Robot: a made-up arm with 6 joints. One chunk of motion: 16 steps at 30 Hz.
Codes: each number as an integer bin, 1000 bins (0 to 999) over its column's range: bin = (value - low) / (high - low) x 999, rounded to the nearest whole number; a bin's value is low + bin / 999 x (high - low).
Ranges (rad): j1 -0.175..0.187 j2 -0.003..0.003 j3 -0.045..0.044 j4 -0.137..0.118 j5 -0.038..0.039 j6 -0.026..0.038
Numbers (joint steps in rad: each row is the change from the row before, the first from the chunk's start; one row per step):
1: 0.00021 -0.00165 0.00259 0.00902 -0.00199 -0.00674
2: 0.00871 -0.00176 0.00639 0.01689 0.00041 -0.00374
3: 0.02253 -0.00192 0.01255 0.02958 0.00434 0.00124
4: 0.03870 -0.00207 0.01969 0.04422 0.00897 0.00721
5: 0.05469 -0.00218 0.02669 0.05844 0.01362 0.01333
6: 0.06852 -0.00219 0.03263 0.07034 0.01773 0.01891
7: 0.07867 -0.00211 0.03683 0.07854 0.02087 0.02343
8: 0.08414 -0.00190 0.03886 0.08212 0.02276 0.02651
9: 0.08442 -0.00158 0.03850 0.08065 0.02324 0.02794
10: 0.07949 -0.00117 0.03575 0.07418 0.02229 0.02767
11: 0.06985 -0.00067 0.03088 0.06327 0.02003 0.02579
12: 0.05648 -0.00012 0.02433 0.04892 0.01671 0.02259
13: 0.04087 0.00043 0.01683 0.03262 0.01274 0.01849
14: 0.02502 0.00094 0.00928 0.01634 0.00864 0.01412
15: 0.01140 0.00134 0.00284 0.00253 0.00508 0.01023
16: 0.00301 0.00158 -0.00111 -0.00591 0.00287 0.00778
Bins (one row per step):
1: 484 225 534 572 467 301
2: 507 206 577 603 498 347
3: 545 180 646 653 549 425
4: 590 155 726 710 609 518
5: 634 137 805 766 670 614
6: 672 135 871 812 723 701
7: 700 148 919 844 764 772
8: 715 183 941 858 788 820
9: 716 236 937 853 795 842
10: 702 305 906 827 782 838
11: 676 388 852 785 753 808
12: 639 480 778 728 710 758
13: 596 571 694 665 658 694
14: 552 656 609 601 605 626
15: 514 723 537 547 559 566
16: 491 763 493 514 530 527

